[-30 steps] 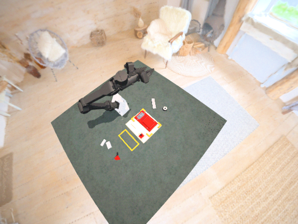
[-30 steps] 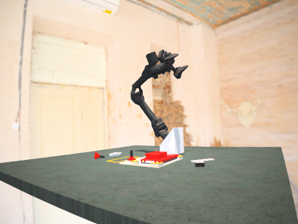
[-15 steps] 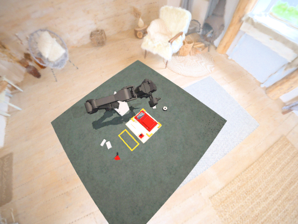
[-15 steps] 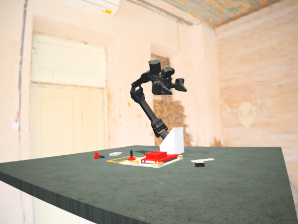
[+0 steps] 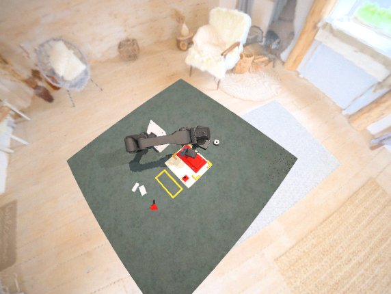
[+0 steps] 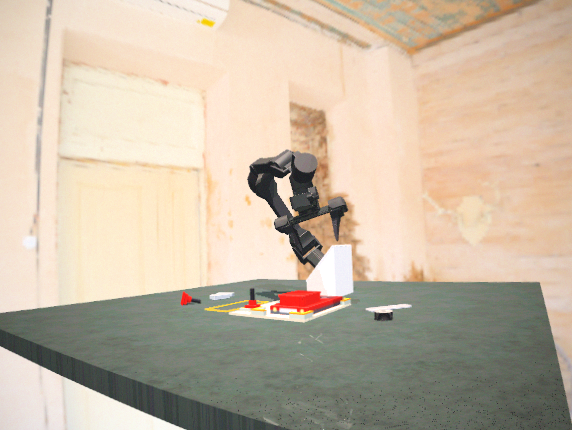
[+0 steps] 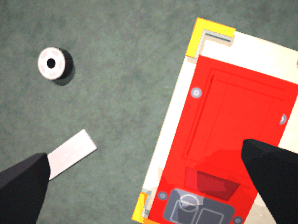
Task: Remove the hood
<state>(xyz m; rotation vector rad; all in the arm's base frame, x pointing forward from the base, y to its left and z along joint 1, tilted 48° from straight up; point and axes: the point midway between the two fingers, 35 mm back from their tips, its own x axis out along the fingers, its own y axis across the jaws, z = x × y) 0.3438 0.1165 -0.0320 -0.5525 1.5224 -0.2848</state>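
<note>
Now: gripper tip 10 mm past the red hood, 60 mm to the left of it and 130 mm above it. The rest, counted from my gripper tip: black wheel 30 mm ahead, 160 mm to the left, 160 mm below; white strip 100 mm behind, 150 mm to the left, 160 mm below.
</note>
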